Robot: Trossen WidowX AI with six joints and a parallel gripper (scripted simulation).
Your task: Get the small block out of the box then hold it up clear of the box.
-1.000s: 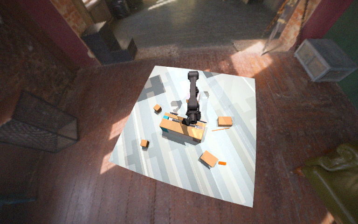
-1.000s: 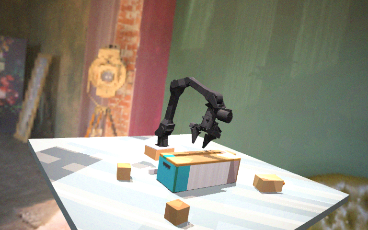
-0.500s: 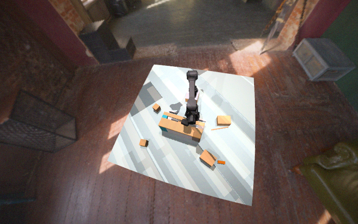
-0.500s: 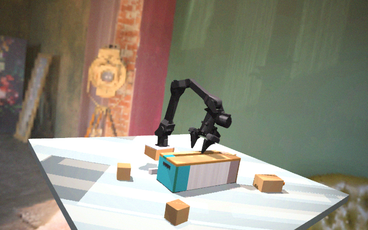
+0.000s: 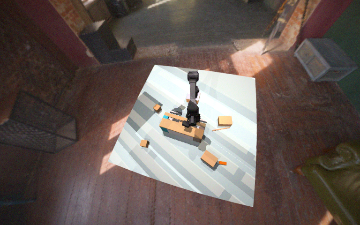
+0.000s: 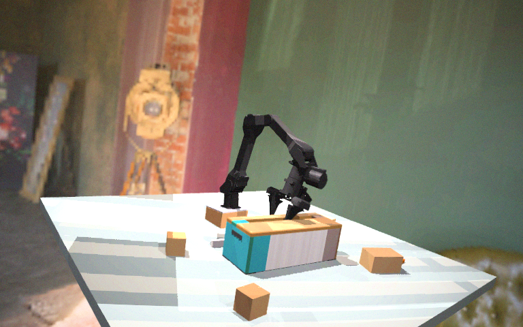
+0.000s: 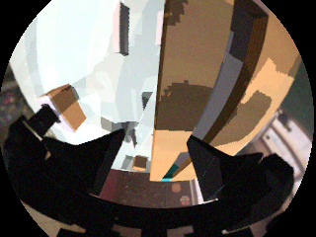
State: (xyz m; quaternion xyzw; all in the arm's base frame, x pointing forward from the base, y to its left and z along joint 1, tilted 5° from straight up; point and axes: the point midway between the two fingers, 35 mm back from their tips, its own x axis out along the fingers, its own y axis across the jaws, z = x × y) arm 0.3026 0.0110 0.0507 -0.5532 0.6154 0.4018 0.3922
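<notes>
The box lies 3 cm ahead of my gripper tip, 2 cm to the right of it and 5 cm below it. The rest, counted from my gripper tip: orange piece: 27 cm ahead, 39 cm to the left, 10 cm below; thin stick: 3 cm behind, 33 cm to the left, 10 cm below; small tan block: 4 cm ahead, 4 cm to the right, 2 cm below.
</notes>
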